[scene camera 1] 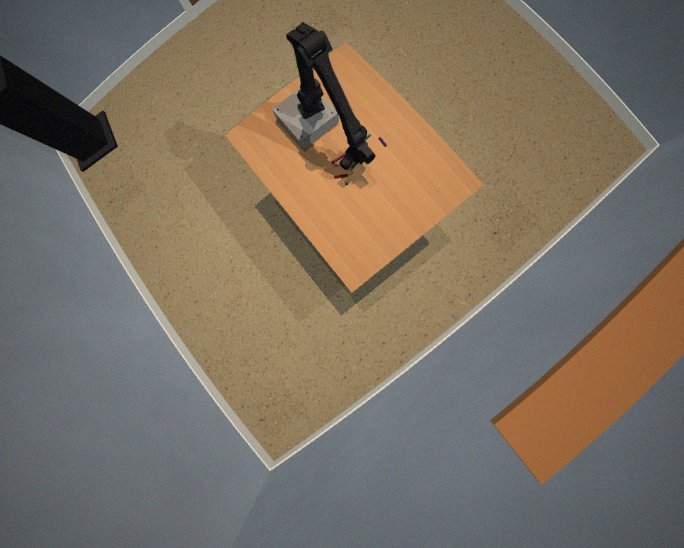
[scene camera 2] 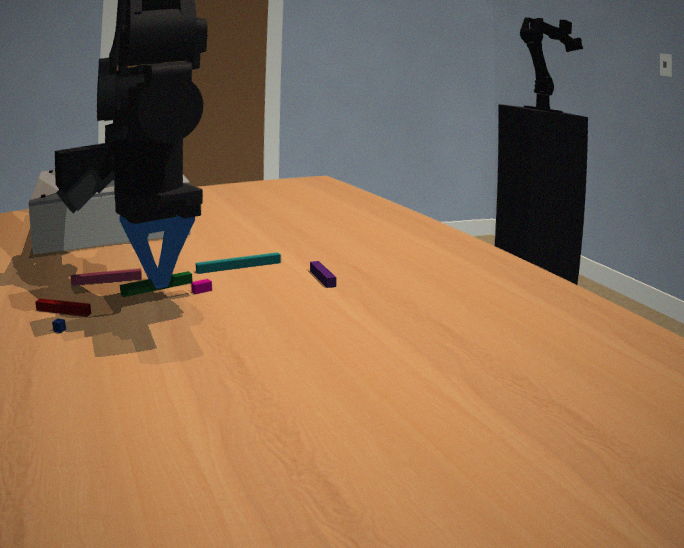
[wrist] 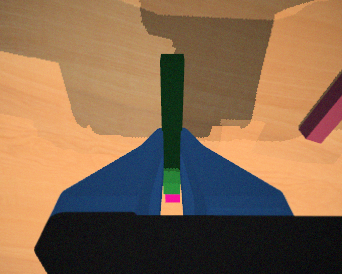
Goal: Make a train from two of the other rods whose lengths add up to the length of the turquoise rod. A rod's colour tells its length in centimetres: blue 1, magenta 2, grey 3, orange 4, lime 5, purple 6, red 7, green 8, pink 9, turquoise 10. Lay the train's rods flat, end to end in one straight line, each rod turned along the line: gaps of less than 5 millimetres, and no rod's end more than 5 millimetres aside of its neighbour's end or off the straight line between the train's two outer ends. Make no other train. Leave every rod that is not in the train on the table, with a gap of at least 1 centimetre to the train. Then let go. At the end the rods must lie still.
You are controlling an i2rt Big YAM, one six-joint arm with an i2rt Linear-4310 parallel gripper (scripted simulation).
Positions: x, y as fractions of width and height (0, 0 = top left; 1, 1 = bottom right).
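I can see a green rod (scene camera 2: 0.21, 0.52), and the wrist view shows the green rod too (wrist: 0.50, 0.24). My gripper (scene camera 2: 0.23, 0.52) is there as well, and I find my gripper again in the wrist view (wrist: 0.50, 0.51). There is a turquoise rod (scene camera 2: 0.40, 0.47), but the wrist view does not show the turquoise rod, hidden by my gripper. I also see a pink rod (scene camera 2: 0.19, 0.50).
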